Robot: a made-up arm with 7 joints. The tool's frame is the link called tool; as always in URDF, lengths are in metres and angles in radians.
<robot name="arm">
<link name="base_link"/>
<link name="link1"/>
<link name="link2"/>
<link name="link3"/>
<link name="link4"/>
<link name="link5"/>
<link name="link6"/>
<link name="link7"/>
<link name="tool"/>
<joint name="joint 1" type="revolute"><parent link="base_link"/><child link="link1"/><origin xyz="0 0 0.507"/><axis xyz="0 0 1"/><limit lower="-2.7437" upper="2.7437" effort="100" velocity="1.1"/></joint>
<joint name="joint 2" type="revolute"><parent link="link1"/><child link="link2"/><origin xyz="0 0 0"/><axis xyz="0 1 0"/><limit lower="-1.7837" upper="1.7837" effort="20" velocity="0.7"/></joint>
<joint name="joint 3" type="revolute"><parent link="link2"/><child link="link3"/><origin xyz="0 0 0.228"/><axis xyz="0 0 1"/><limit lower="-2.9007" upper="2.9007" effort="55" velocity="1.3"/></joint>
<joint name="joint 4" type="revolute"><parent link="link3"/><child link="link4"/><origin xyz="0.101 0 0"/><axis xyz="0 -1 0"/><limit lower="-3.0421" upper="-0.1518" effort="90" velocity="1.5"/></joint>
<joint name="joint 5" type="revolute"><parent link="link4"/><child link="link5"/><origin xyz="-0.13 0 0.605"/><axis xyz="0 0 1"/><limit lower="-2.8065" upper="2.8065" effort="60" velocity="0.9"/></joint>
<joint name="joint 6" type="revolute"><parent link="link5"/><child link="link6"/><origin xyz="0 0 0"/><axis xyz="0 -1 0"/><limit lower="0.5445" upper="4.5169" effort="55" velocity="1.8"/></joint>
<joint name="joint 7" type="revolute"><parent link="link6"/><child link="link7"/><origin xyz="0.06 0 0"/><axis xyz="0 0 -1"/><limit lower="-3.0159" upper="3.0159" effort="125" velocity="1.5"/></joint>
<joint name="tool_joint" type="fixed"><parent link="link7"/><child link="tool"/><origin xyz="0 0 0" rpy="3.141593 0 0"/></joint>
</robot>
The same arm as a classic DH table. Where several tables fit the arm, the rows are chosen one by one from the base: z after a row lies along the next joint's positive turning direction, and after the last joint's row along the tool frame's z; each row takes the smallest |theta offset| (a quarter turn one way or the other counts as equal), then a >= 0, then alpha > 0; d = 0 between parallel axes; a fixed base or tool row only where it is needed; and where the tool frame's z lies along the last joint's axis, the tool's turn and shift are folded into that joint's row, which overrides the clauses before.
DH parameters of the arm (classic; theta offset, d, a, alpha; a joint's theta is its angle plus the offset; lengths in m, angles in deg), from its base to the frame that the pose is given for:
joint 1: 0 0.507 0 -90
joint 2: 0 0 0 90
joint 3: 0 0.228 0.101 90
joint 4: 0 0 -0.13 -90
joint 5: 0 0.605 0 90
joint 6: 0 0 0.06 90
joint 7: 0 0 0 0
Joint limits (deg, base to tool): -157.2..157.2 -102.2..102.2 -166.2..166.2 -174.3..-8.7 -160.8..160.8 31.2..258.8 -172.8..172.8

